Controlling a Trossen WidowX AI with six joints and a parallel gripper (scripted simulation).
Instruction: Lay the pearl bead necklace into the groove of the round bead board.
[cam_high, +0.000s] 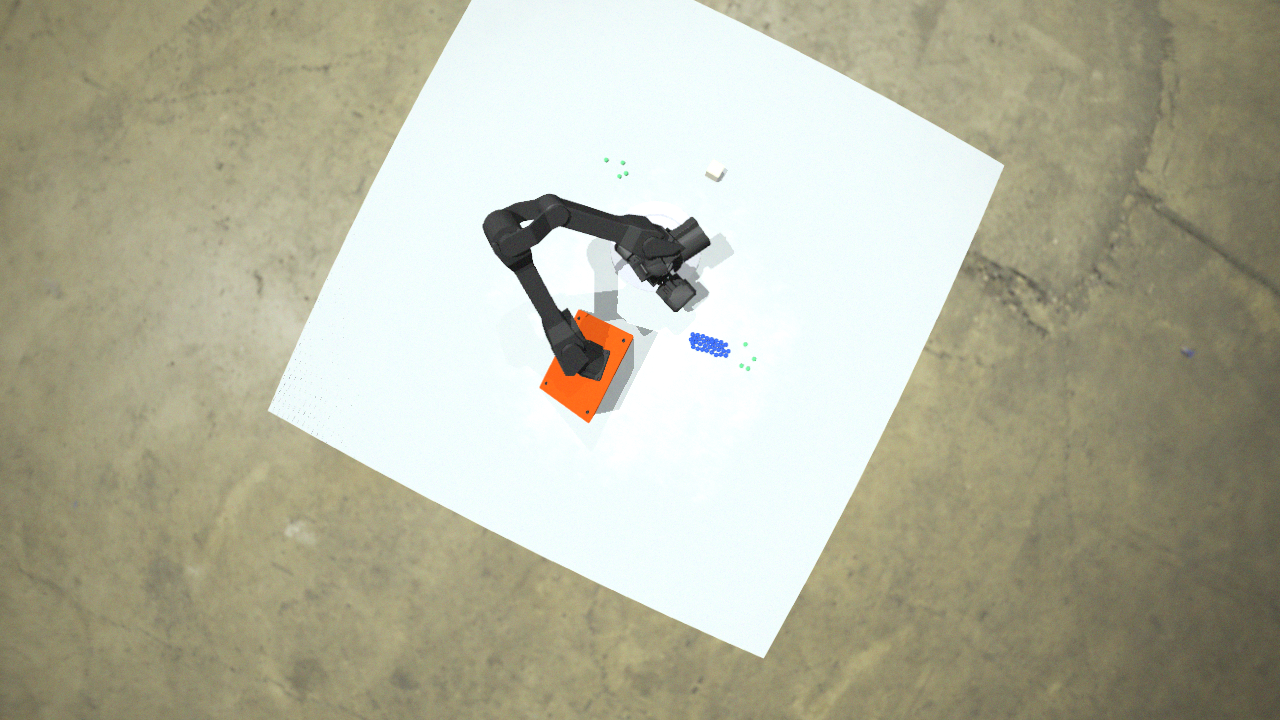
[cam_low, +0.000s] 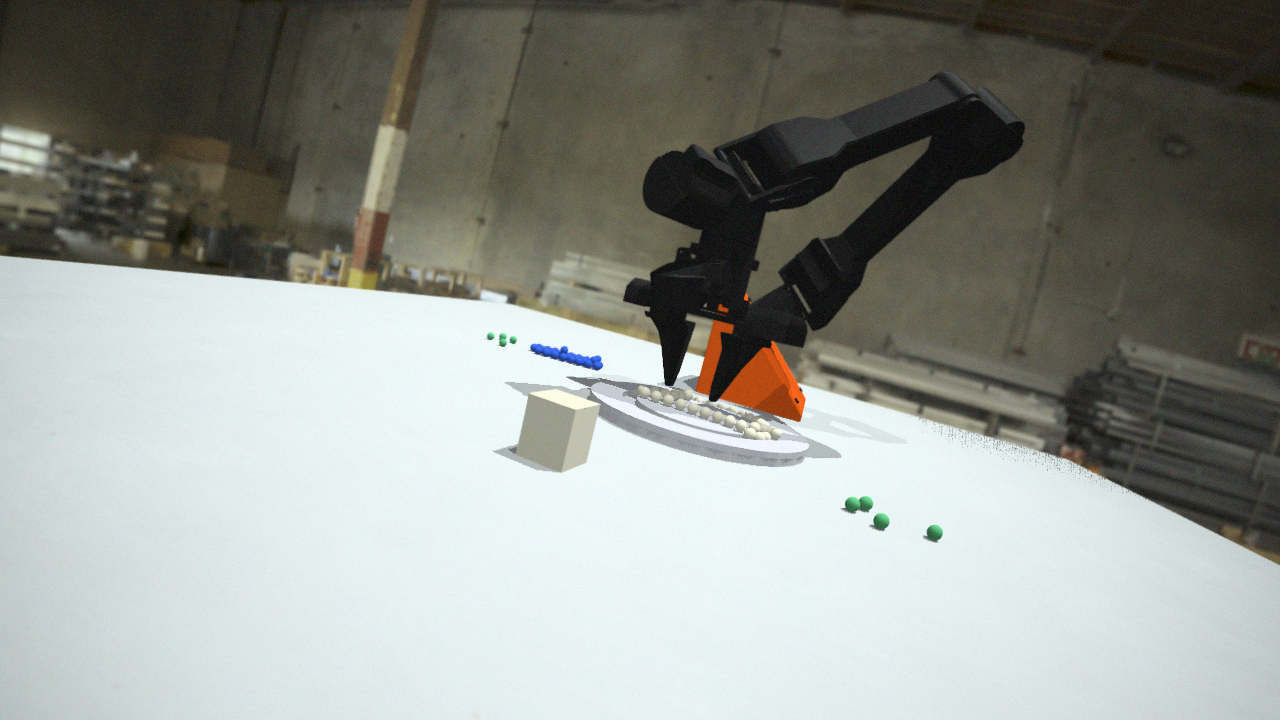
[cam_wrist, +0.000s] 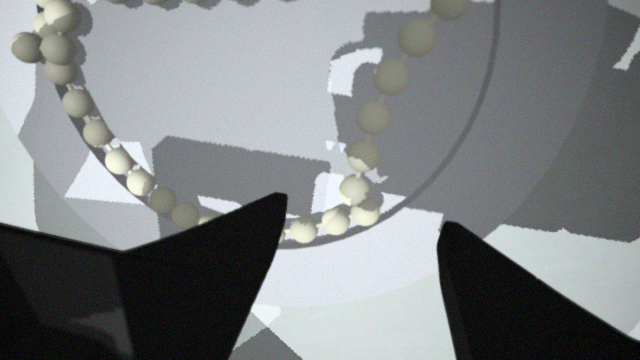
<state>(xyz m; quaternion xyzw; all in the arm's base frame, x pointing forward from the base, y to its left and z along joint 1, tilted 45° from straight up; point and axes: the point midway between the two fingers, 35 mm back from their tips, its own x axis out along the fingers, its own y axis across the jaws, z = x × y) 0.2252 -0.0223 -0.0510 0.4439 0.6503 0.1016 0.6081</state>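
Now: gripper tip 60 mm short of the round bead board, 20 mm to the right of it and 10 mm above it. Round my gripper tip: cream cube 260 mm ahead, 50 mm to the right.
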